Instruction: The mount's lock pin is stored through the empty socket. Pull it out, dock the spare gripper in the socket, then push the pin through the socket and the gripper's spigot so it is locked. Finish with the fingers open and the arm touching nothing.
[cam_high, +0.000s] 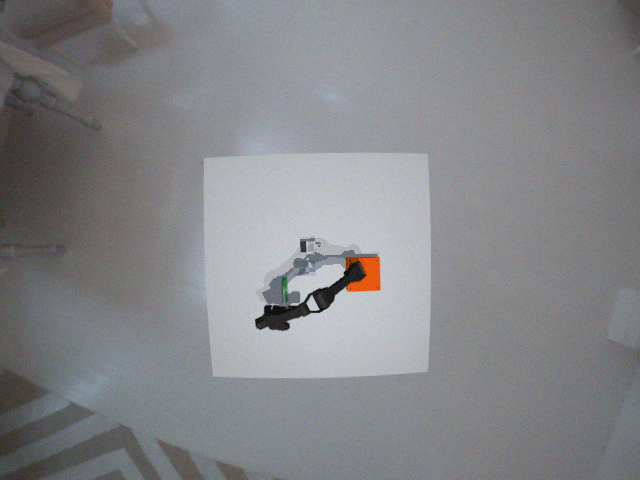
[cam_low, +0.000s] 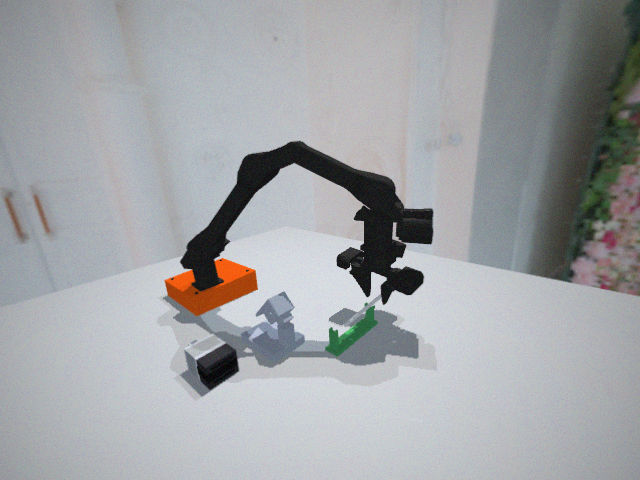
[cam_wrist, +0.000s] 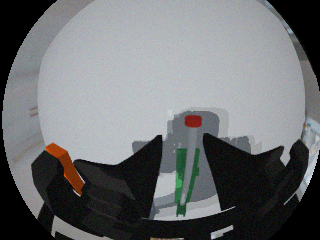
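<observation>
Now: gripper tip 100 mm to the left of the green cradle, 20 mm short of it and 10 mm above it. From my gripper tip the other things lie so: grey mount: 220 mm to the right, 80 mm behind, 20 mm above; spare gripper: 350 mm to the right, 120 mm behind, 10 mm below.
</observation>
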